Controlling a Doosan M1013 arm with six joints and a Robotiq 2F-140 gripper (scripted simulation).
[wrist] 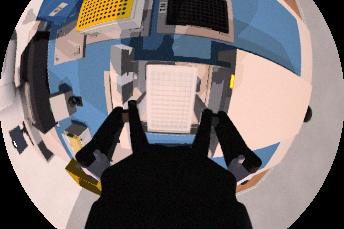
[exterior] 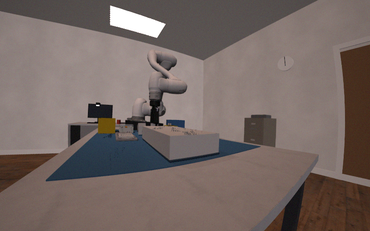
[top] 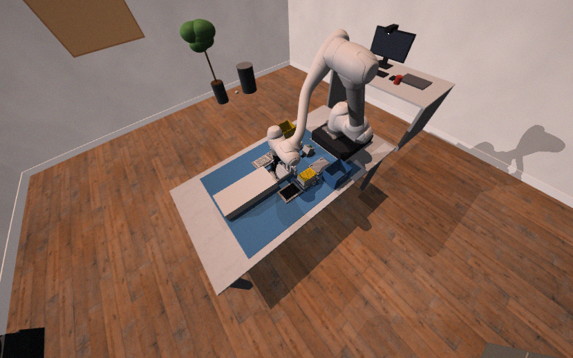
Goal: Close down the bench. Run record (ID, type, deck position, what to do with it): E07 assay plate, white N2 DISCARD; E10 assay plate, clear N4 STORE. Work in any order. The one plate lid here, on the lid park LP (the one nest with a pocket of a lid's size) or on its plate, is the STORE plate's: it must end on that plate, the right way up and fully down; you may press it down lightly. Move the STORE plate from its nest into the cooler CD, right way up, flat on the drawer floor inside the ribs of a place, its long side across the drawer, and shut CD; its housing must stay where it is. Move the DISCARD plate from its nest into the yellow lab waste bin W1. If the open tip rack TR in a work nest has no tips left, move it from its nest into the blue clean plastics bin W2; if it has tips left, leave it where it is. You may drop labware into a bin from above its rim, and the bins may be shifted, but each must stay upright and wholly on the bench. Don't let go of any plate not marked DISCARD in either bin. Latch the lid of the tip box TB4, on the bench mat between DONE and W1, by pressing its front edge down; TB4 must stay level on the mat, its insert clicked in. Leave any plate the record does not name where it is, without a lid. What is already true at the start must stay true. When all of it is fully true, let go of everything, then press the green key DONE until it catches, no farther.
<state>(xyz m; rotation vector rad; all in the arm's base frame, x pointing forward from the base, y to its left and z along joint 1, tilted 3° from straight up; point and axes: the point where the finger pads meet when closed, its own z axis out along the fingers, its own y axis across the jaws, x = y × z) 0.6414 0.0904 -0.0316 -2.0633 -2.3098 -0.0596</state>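
My gripper is now 4 cm short of the cooler drawer and 3 cm above it. Also, from my hand: white cooler CD (17 cm ahead, 2 cm to the left, 2 cm below); label N2 (20 cm to the right, 4 cm below); black plate (3 cm ahead, 19 cm to the left, 4 cm below).
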